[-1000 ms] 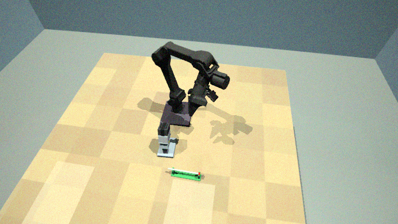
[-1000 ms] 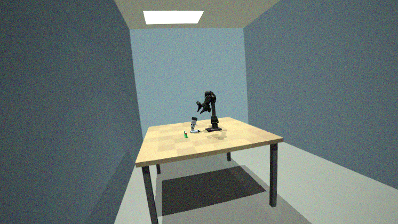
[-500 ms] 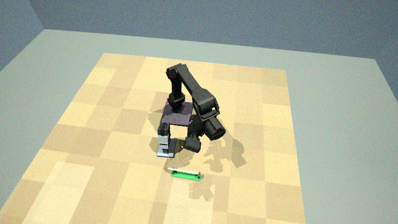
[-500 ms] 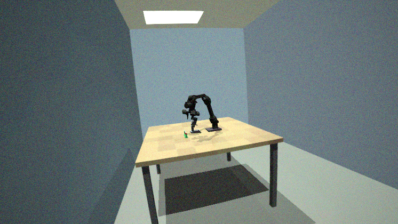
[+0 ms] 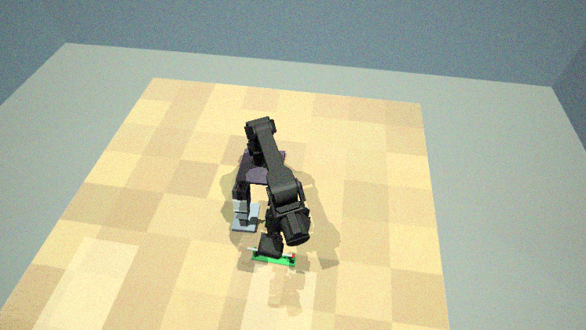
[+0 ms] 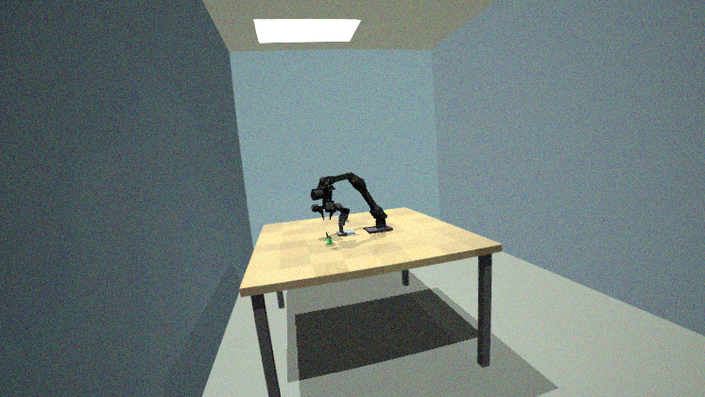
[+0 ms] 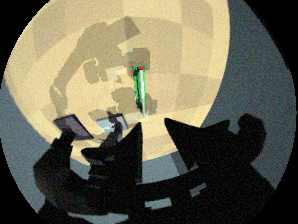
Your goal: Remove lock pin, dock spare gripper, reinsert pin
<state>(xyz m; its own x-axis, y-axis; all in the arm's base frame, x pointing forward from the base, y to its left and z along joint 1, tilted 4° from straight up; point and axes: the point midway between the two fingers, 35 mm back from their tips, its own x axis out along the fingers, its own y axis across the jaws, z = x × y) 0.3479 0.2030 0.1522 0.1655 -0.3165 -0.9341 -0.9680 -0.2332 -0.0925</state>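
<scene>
My gripper tip is 1 cm to the right of the green holder and 11 cm above it. The rest, counted from my gripper tip: grey mount 10 cm behind, 13 cm to the right, 8 cm below; spare gripper 10 cm behind, 13 cm to the right, 1 cm below.
</scene>
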